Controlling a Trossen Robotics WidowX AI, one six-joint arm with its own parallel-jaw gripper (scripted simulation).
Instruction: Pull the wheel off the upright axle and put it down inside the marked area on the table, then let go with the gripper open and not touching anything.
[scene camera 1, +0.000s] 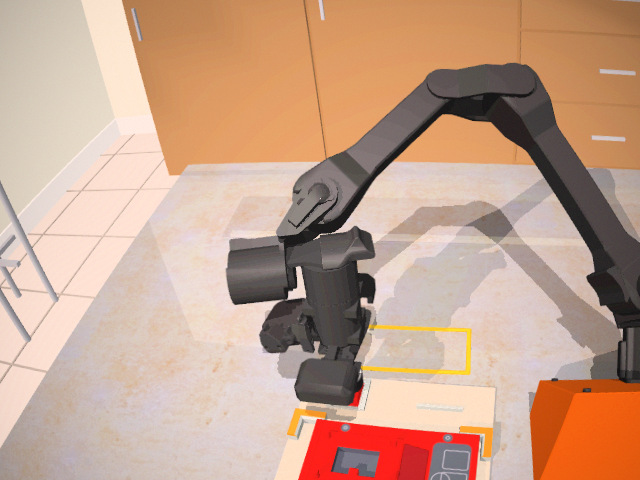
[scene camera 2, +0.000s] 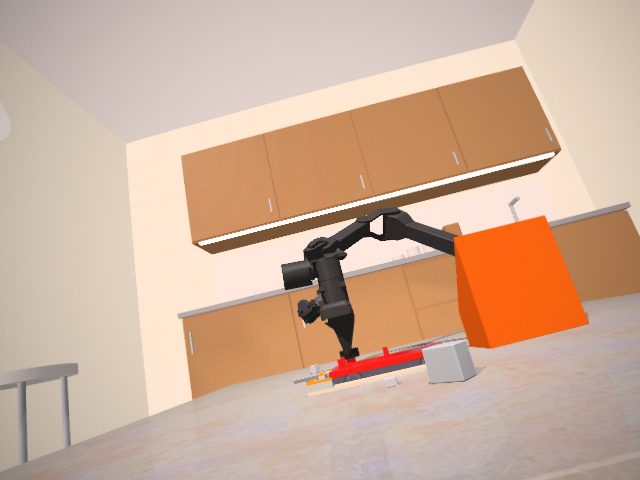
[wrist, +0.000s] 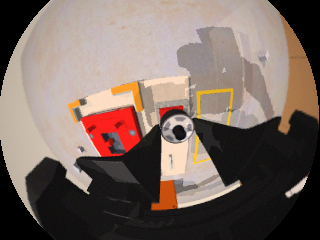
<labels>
My gripper shows in scene camera 1 (345, 378), in scene camera 2 (348, 353) and in the wrist view (176, 124).
</labels>
